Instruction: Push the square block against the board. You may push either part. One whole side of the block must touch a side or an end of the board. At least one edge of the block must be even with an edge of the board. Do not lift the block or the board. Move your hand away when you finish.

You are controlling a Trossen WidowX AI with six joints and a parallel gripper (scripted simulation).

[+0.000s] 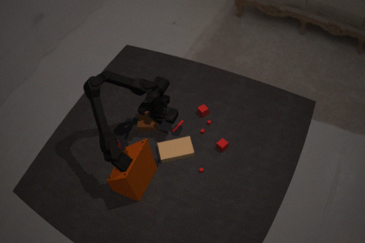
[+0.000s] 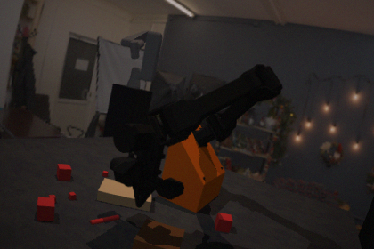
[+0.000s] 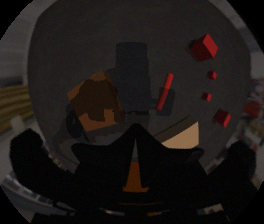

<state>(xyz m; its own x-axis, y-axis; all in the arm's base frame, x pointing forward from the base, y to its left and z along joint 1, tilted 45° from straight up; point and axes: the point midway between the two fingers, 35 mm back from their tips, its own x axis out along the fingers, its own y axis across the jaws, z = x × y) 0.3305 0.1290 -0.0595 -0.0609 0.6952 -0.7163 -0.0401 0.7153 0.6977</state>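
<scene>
My gripper tip is 9 cm to the right of the square block, 4 cm above it and 2 cm short of it. The rest, counted from my gripper tip: board 12 cm to the right, 8 cm behind, 4 cm below; thin red stick 6 cm to the right, 6 cm below, 5 cm ahead.
</scene>
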